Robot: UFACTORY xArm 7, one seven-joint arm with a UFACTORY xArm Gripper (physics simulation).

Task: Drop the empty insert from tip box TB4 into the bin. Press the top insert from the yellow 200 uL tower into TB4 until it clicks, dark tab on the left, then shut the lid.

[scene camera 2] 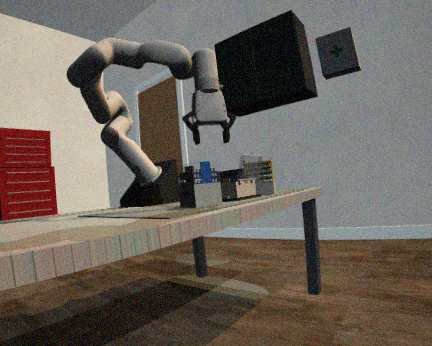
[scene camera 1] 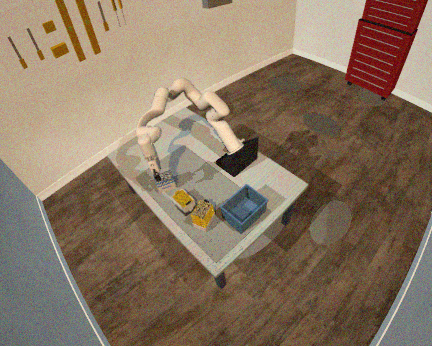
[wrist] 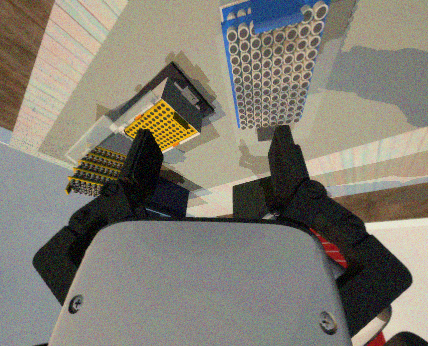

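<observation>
Tip box TB4 (scene camera 1: 191,207) (scene camera 2: 239,190) (wrist: 181,100) is open, with its clear lid (scene camera 2: 251,161) raised. A yellow insert (scene camera 1: 181,198) (wrist: 161,126) with rows of empty-looking holes and a dark tab sits in it. The yellow tower (scene camera 1: 203,215) (scene camera 2: 266,176) (wrist: 95,170) of stacked inserts with dark tips stands beside the box. The blue bin (scene camera 1: 244,207) (wrist: 171,198) stands past the tower; my left finger partly hides it in the wrist view. My gripper (scene camera 1: 157,176) (scene camera 2: 211,140) (wrist: 212,141) is open and empty, pointing down, above and near the blue rack, away from TB4.
A blue-topped rack (scene camera 1: 166,181) (scene camera 2: 205,192) (wrist: 272,75) with many round openings stands beside TB4 on the table (scene camera 1: 280,181). The arm's black base block (scene camera 1: 240,159) stands at the table's far side. The bin's walls rise above the table top.
</observation>
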